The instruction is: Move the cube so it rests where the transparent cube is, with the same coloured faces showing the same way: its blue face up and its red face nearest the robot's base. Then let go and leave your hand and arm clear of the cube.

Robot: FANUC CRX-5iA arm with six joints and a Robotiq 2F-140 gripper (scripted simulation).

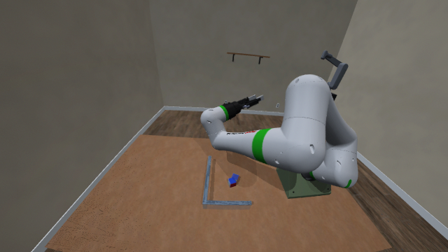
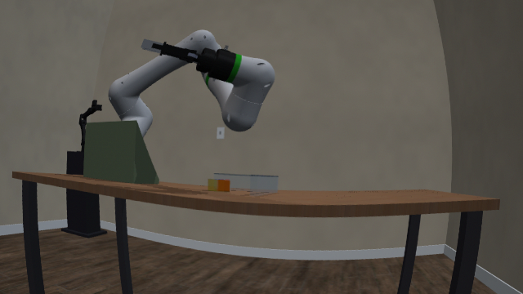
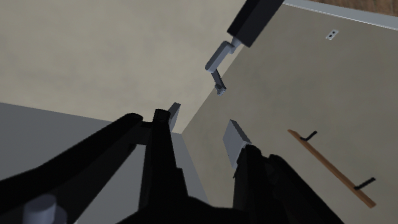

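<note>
Right now the transparent cube is 170 mm ahead of my hand, 310 mm to the left of it and 400 mm below it.
</note>
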